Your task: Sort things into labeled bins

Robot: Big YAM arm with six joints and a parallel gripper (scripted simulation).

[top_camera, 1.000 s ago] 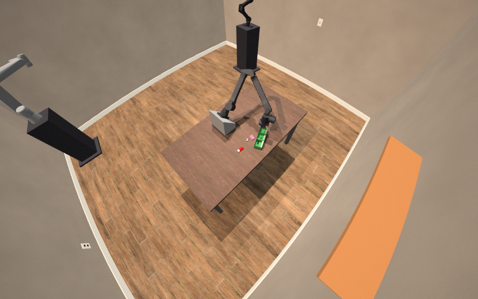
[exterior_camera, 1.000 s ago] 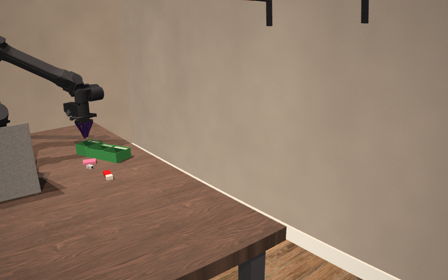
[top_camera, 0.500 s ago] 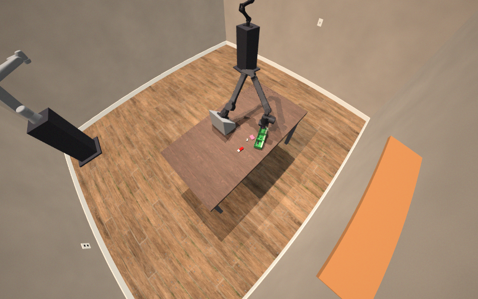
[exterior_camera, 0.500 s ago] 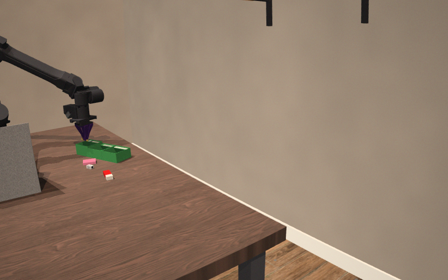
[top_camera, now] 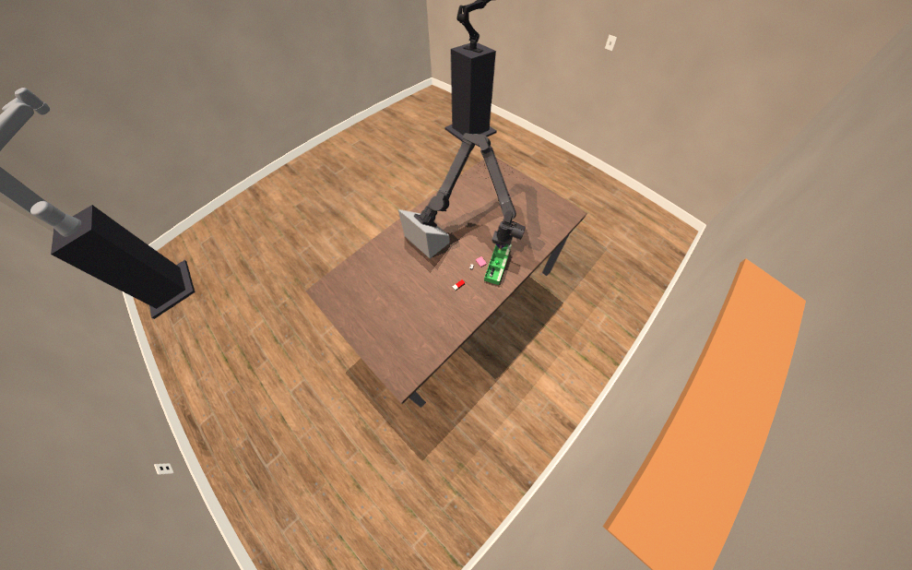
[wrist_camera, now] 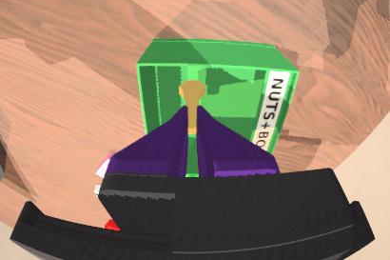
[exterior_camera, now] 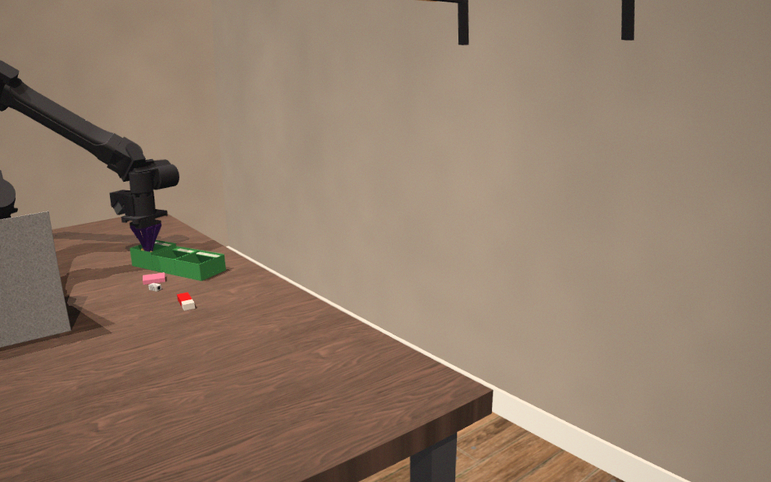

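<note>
Now: hand 70 mm to the left of the green die, 50 mm short of it and 30 mm above it. From my hand the other things lie so: green three-part bin (70 mm to the right, 60 mm ahead, 20 mm below); then pink pad (130 mm to the right, 40 mm below, 10 mm behind); then brass-coloured bolt (10 mm to the left, 10 mm below, 10 mm behind).
</note>
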